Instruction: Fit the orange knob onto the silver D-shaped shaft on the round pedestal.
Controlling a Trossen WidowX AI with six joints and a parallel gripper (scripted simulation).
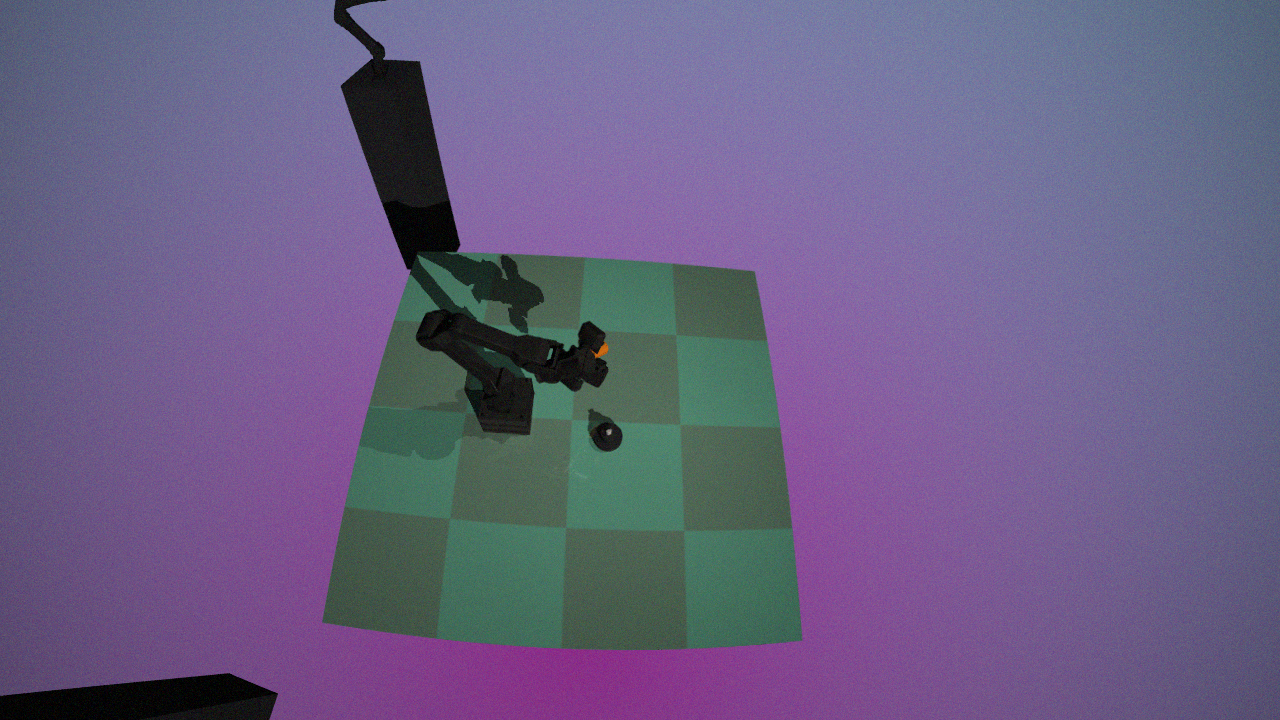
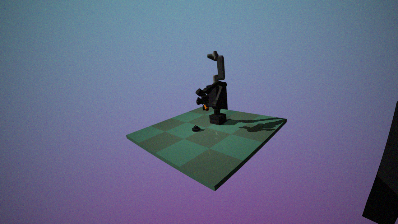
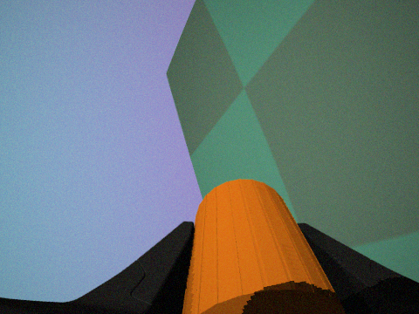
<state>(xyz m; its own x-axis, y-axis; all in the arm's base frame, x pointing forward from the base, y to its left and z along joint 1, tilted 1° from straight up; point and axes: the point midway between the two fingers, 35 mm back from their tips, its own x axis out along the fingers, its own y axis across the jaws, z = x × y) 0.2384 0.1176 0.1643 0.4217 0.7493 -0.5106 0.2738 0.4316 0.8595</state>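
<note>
Now: the orange knob 3 cm to the right of my gripper tip, 2 cm behind it and 2 cm above it. From my gripper tip the other things lie so: round pedestal (22 cm below, 14 cm to the right, 6 cm ahead).
</note>
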